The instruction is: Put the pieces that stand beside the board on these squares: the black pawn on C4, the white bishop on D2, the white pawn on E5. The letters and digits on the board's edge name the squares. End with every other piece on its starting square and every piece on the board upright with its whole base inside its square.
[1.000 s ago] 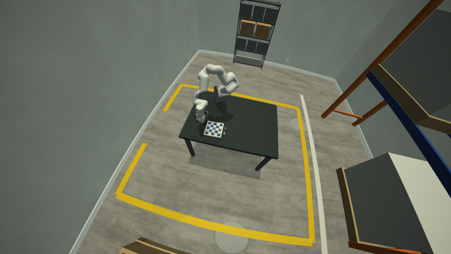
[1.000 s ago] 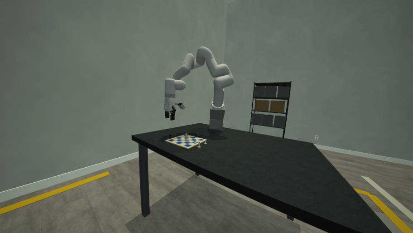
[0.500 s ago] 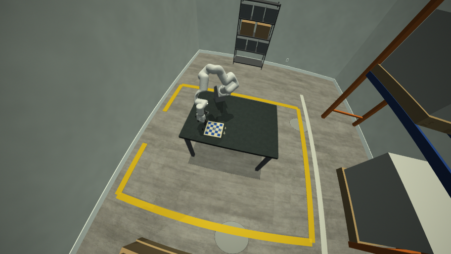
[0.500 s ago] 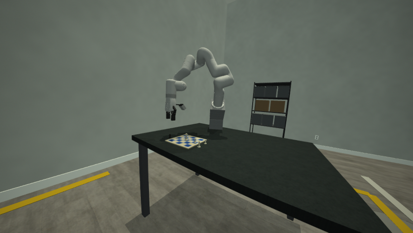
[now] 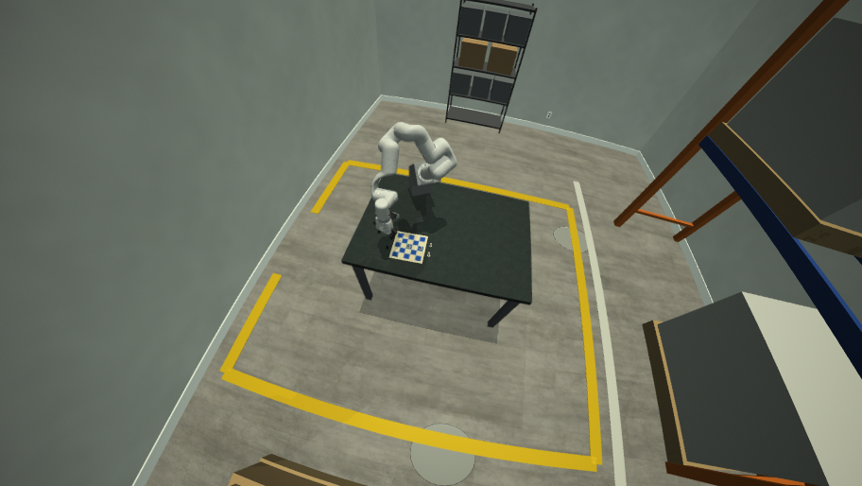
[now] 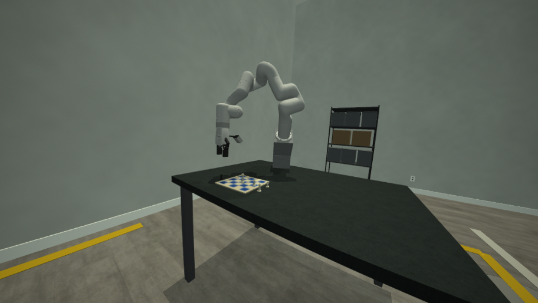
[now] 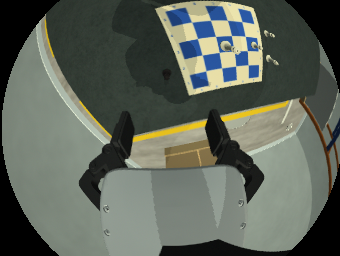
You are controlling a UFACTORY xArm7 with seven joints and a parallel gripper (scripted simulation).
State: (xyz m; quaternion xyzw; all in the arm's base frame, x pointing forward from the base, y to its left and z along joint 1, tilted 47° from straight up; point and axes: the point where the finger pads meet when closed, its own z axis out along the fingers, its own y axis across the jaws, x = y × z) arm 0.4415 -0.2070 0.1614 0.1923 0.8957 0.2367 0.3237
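Now: the black pawn 14 cm below my hand. From my hand the other things lie so: white piece 4 cm behind, 13 cm to the left, 12 cm below; then cream chessboard 5 cm behind, 13 cm to the left, 15 cm below.
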